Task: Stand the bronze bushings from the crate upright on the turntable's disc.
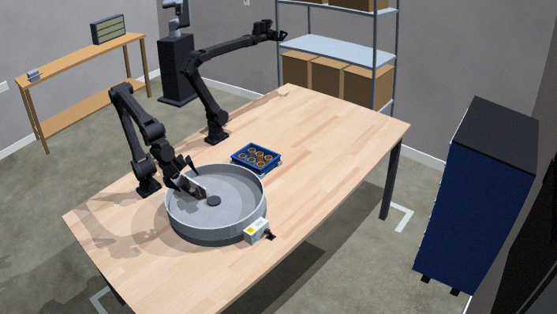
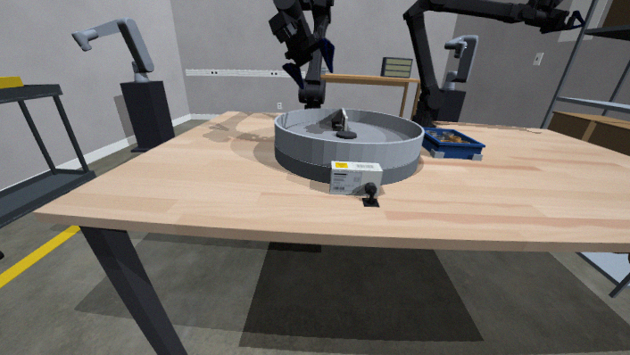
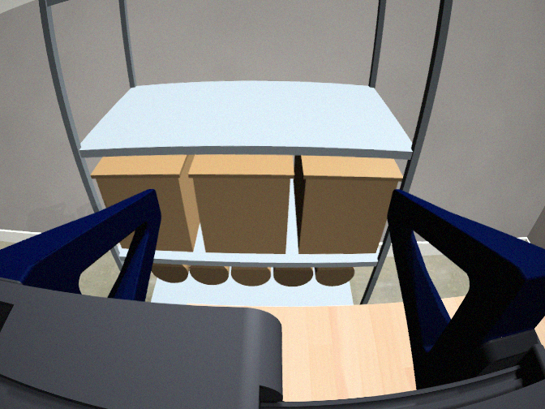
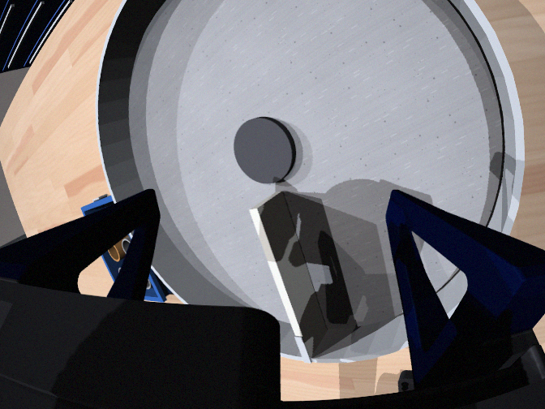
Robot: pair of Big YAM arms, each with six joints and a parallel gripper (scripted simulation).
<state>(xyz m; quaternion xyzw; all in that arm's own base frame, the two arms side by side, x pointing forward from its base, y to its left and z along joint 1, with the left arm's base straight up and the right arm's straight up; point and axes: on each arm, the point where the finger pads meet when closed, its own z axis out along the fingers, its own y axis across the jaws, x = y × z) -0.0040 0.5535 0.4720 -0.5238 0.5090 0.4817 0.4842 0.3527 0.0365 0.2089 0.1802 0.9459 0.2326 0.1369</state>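
Observation:
Now: right hand 460 mm to the right of the blue crate, 180 mm above it and 30 mm past it. From my right hand the other things lie so: turntable disc 160 mm below, 100 mm to the left, 20 mm ahead.

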